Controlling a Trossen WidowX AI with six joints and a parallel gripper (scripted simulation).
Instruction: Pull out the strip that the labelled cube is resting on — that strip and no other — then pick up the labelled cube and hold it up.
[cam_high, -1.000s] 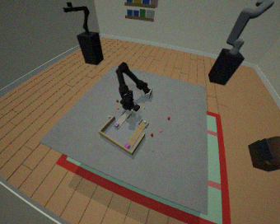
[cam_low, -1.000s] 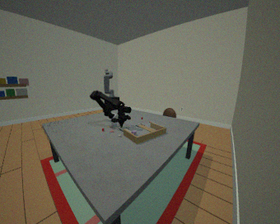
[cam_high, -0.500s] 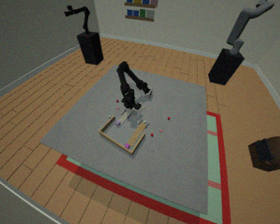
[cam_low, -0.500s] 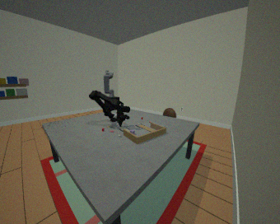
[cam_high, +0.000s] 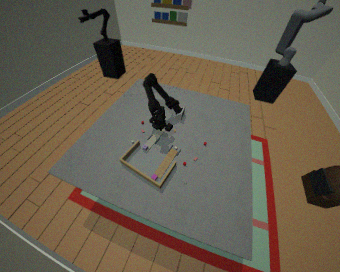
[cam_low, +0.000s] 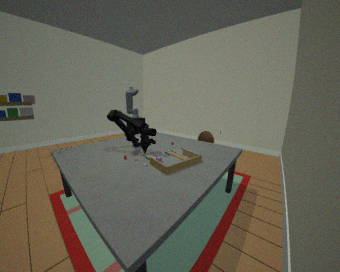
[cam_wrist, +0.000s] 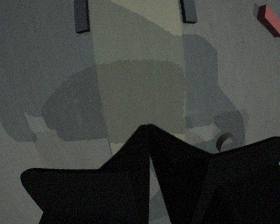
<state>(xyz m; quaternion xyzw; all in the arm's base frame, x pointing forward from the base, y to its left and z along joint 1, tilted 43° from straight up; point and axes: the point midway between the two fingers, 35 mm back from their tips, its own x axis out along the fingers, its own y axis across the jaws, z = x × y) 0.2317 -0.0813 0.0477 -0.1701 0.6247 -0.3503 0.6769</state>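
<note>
Now: the pale green-grey strip 9 cm ahead of my gripper tip and 3 cm to the right of it. Round my gripper tip: cube: 20 cm ahead, 5 cm to the right, 2 cm above.
</note>
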